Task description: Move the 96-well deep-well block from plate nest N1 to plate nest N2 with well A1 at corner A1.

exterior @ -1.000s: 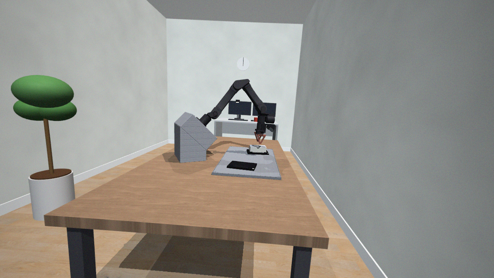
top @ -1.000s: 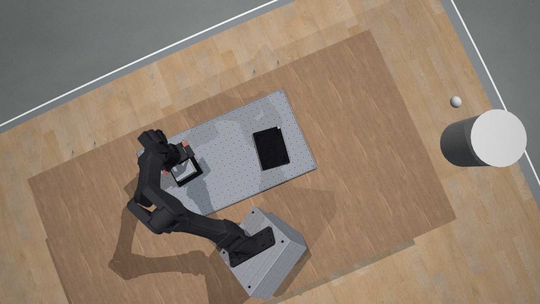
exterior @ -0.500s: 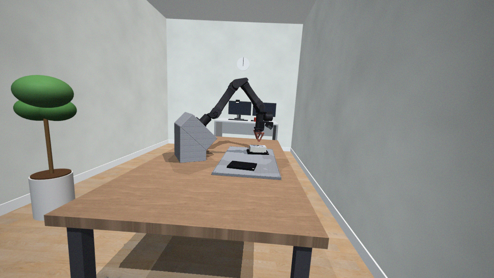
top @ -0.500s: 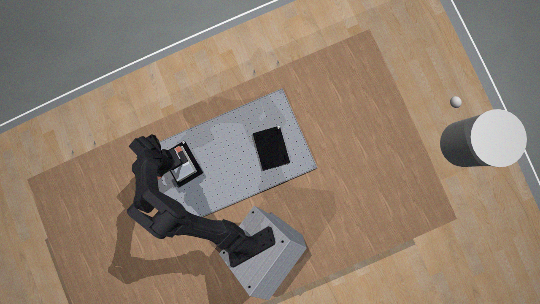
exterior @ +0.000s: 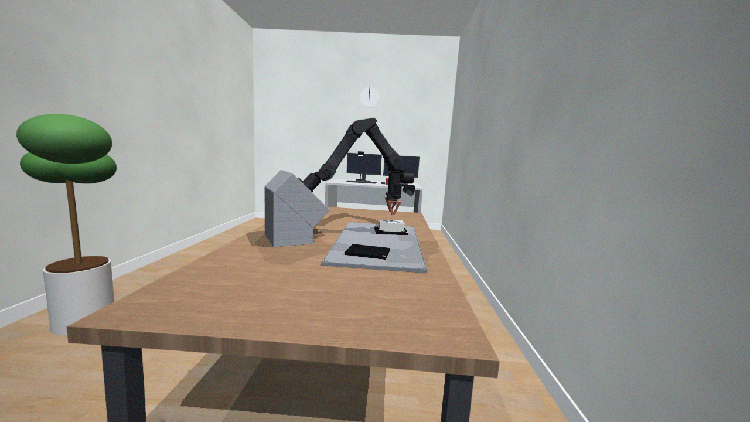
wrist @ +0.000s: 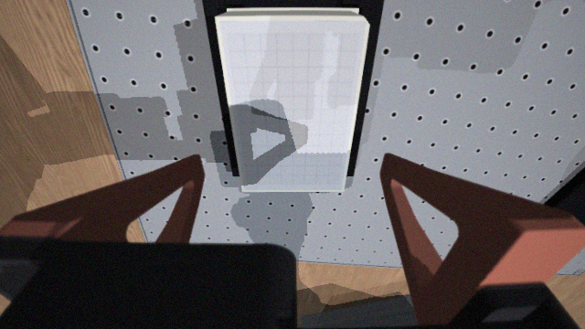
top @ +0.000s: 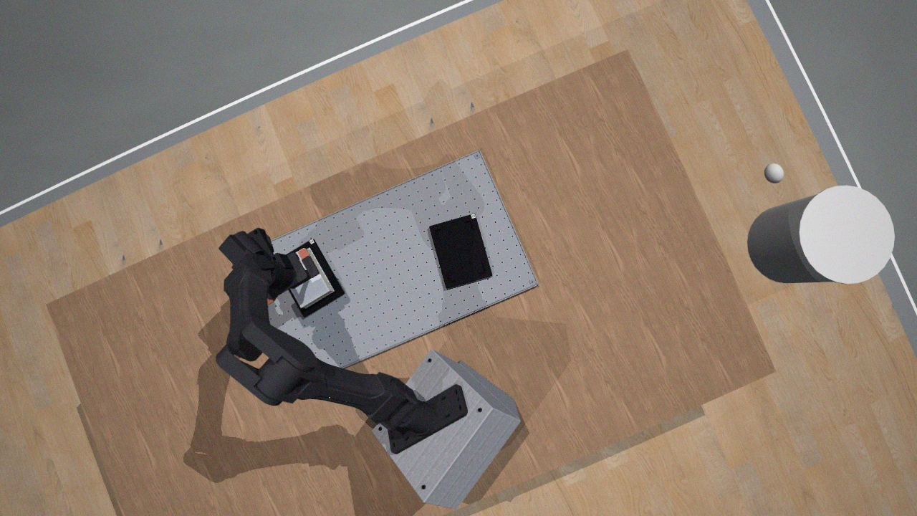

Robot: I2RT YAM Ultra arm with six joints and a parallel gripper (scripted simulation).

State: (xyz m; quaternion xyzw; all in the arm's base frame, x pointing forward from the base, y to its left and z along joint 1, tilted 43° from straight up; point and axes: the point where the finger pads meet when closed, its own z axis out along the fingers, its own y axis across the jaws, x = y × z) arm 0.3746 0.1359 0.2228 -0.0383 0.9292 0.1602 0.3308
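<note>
Right now the white deep-well block is 70 mm below my hand.
</note>
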